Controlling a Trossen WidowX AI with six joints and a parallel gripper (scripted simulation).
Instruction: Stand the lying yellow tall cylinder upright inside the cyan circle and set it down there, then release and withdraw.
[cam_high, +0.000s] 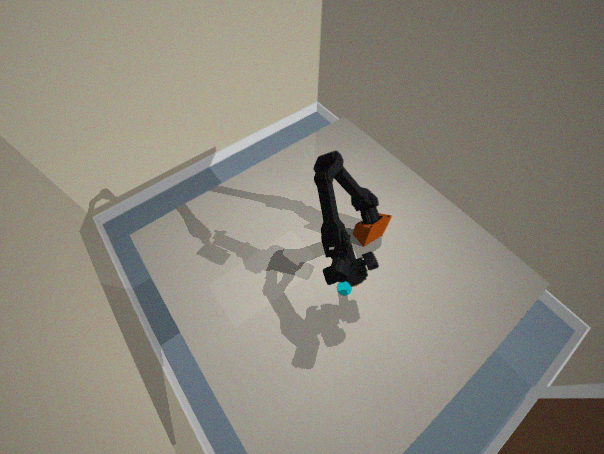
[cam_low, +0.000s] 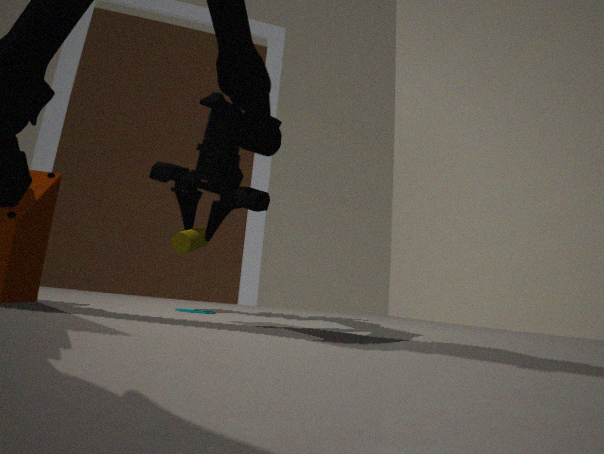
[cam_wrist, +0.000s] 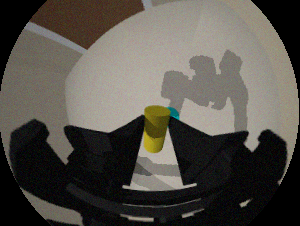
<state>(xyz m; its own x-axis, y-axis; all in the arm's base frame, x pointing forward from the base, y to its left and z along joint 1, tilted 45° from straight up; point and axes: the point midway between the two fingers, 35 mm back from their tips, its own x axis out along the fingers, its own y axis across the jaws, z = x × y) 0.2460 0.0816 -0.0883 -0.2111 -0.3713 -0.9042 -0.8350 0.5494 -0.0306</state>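
Right now my gripper tip is 110 mm above the cyan circle, 20 mm to the left of it and 10 mm short of it. From my gripper tip the other things lie so: yellow cylinder 20 mm to the right, 10 mm below, 10 mm behind.
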